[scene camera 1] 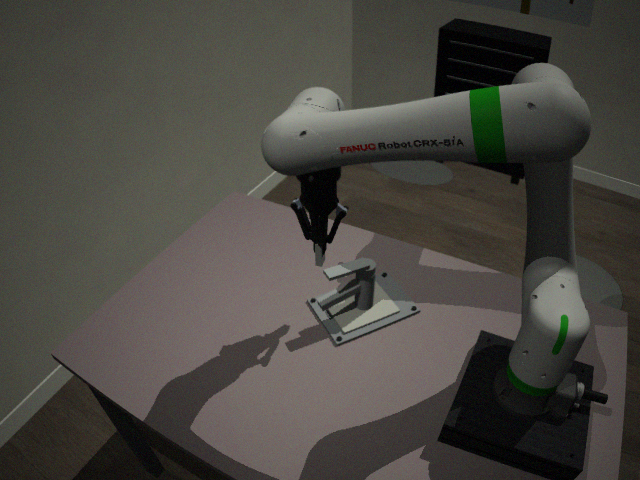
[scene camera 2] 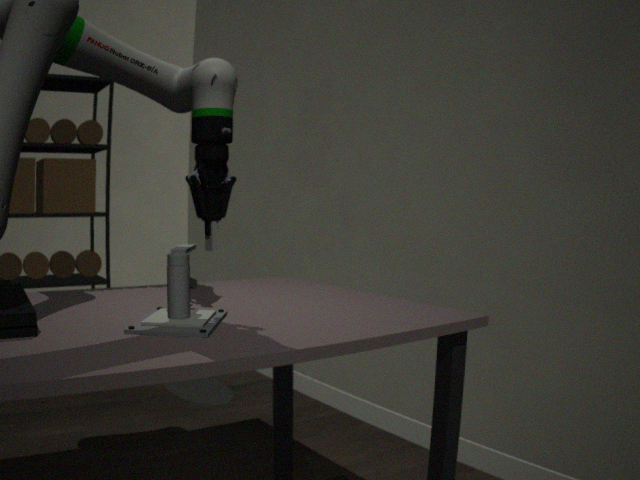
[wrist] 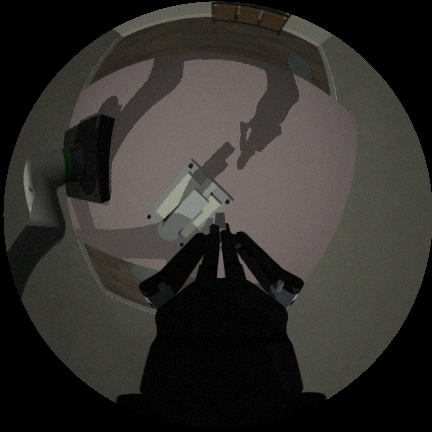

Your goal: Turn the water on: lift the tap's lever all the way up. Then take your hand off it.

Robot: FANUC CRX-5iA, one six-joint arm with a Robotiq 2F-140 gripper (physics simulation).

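Places are measured from the arm's base along level axes (x left, y back, z up), in millimetres.
Pixels of known places: gripper, fingertip midpoint: (scene camera 1: 320, 262) (scene camera 2: 211, 250) (wrist: 219, 218); arm's base, link origin: (scene camera 1: 524, 391) (wrist: 76, 162).
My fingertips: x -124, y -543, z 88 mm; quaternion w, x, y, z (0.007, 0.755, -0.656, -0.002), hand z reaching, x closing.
Observation:
Ahead of a thing's pixels: the offset from my fingertips to its top centre. Level surfaces: height alone.
The tap has an upright grey round body {dy +102, dx -38, dz -23 mm} (scene camera 1: 365, 293) (scene camera 2: 178, 289) on a square plate {dy +102, dx -38, dz -135 mm} (scene camera 1: 379, 321) (scene camera 2: 168, 331) with bolts at its corners. Its flat grey lever {dy +69, dx +2, dz +13 mm} (scene camera 1: 343, 270) (scene camera 2: 184, 248) (wrist: 193, 205) sticks out from the top of the body, over the spout {dy +57, dx +16, dz -48 mm} (scene camera 1: 338, 296). The lever looks near level or tilted slightly up at its free end; the exact angle is hard to tell. My gripper (scene camera 1: 319, 262) (scene camera 2: 208, 249) (wrist: 219, 218) is shut and empty, pointing down. Its fingertips are beside the lever's free end, with a gap in both scene views.
The pinkish table {dz -147 mm} (scene camera 1: 248, 403) (scene camera 2: 330, 315) (wrist: 300, 175) carries the tap and the arm's dark base block (scene camera 1: 462, 413) (wrist: 105, 160). A wall (scene camera 1: 155, 103) (scene camera 2: 413, 155) rises behind the table. A shelf rack (scene camera 2: 108, 180) and a dark cabinet (scene camera 1: 493, 33) stand away from it.

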